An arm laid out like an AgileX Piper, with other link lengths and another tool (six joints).
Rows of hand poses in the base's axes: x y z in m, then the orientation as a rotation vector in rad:
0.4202 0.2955 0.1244 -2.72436 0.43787 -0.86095
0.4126 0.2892 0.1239 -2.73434 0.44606 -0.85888
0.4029 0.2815 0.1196 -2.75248 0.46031 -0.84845
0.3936 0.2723 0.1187 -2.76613 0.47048 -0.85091
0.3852 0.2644 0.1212 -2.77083 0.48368 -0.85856
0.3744 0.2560 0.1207 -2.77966 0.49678 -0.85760
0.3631 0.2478 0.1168 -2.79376 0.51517 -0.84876
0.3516 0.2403 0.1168 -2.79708 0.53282 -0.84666
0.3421 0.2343 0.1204 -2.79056 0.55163 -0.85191
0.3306 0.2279 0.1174 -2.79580 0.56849 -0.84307
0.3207 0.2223 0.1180 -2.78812 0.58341 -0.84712
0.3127 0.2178 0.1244 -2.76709 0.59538 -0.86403
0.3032 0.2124 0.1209 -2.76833 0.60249 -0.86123
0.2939 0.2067 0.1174 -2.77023 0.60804 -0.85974
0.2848 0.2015 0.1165 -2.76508 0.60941 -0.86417
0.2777 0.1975 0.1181 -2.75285 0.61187 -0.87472
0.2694 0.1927 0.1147 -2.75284 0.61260 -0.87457
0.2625 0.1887 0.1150 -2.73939 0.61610 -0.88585
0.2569 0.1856 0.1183 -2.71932 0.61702 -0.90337
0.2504 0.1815 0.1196 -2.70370 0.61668 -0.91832
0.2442 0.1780 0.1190 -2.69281 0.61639 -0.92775
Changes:
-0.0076 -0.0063 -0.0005 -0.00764 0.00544 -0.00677
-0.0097 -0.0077 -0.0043 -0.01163 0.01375 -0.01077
-0.0093 -0.0092 -0.0009 -0.01257 0.00410 -0.00929
-0.0084 -0.0079 0.0025 -0.00630 -0.00169 -0.01079
-0.0108 -0.0084 -0.0005 -0.00690 0.00479 -0.01003
-0.0113 -0.0082 -0.0039 -0.00857 0.01167 -0.01321
-0.0115 -0.0075 0.0000 -0.00158 0.00392 -0.01212
-0.0095 -0.0060 0.0036 0.00439 -0.00367 -0.01260
-0.0115 -0.0064 -0.0030 -0.00092 0.00850 -0.01093
-0.0099 -0.0056 0.0006 0.00555 -0.00374 -0.00973
-0.0080 -0.0045 0.0064 0.01227 -0.01628 -0.00792
-0.0095 -0.0054 -0.0035 0.00013 0.00277 -0.00460
-0.0093 -0.0057 -0.0035 -0.00101 0.00211 -0.00380
-0.0091 -0.0052 -0.0009 0.00281 -0.00432 -0.00095
-0.0071 -0.0040 0.0016 0.00661 -0.01037 -0.00174
-0.0083 -0.0048 -0.0034 0.00008 0.00016 -0.00048
-0.0069 -0.0040 0.0003 0.00734 -0.01117 -0.00246
-0.0056 -0.0031 0.0033 0.01044 -0.01759 -0.00090
-0.0065 -0.0041 0.0013 0.00744 -0.01460 -0.00025
-0.0062 -0.0035 -0.0006 0.00553 -0.00965 0.00000

